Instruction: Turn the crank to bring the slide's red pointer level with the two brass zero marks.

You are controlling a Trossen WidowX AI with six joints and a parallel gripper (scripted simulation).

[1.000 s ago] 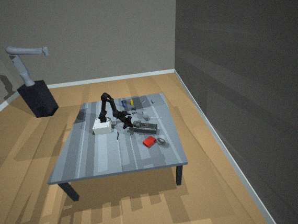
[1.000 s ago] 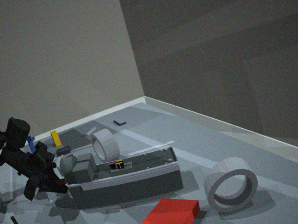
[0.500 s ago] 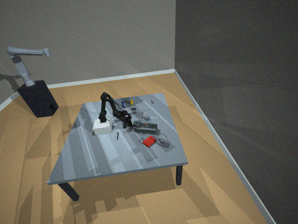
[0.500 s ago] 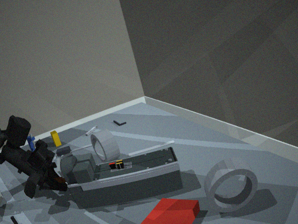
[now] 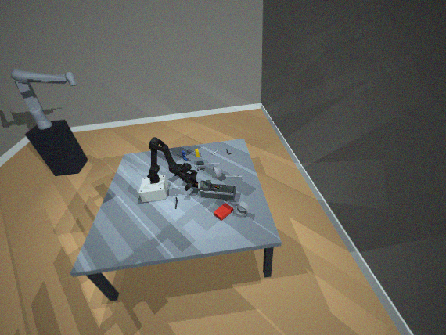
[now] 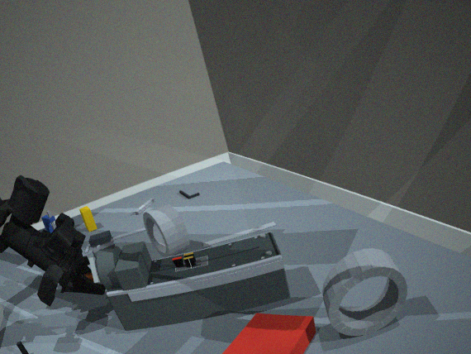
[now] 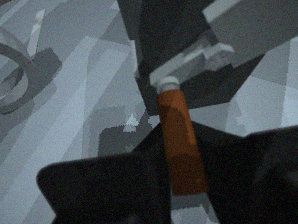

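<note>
My gripper tip is now 140 mm short of the red pointer, 70 mm to the left of it and 40 mm below it. Round my gripper tip: brown handle: 20 mm behind, 30 mm above; then yellow block: 30 mm behind, 530 mm to the left, 10 mm below; then blue clamp: 150 mm behind, 480 mm to the left, 10 mm above.
</note>
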